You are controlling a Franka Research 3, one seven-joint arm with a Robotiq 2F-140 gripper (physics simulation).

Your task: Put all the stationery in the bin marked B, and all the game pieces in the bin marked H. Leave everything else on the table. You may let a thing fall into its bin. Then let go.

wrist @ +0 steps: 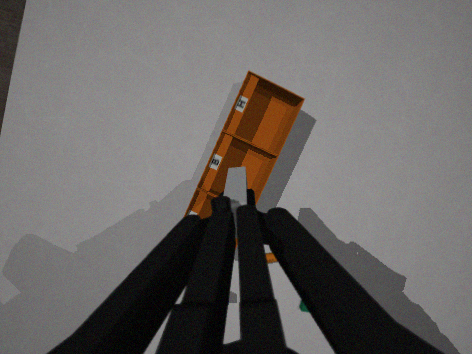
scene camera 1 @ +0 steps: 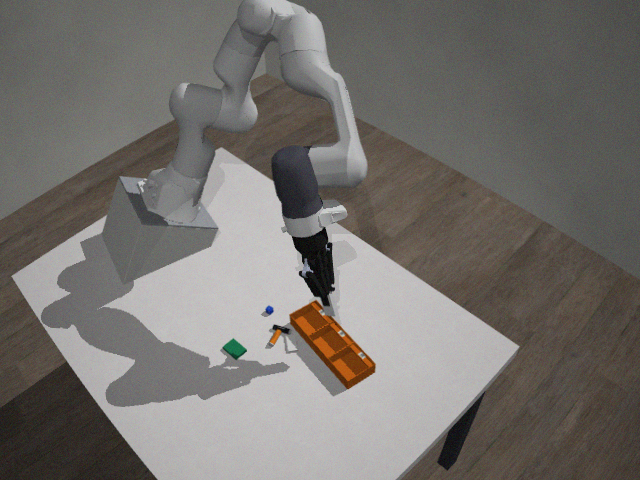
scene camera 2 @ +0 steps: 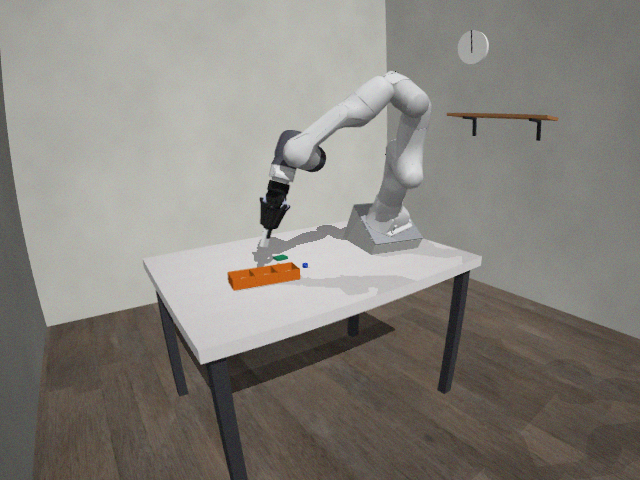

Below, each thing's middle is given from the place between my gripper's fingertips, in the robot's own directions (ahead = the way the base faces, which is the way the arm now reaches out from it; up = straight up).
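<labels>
Orange tray (scene camera 1: 342, 355): 110 mm below my hand, 10 mm to the right of it.
</labels>
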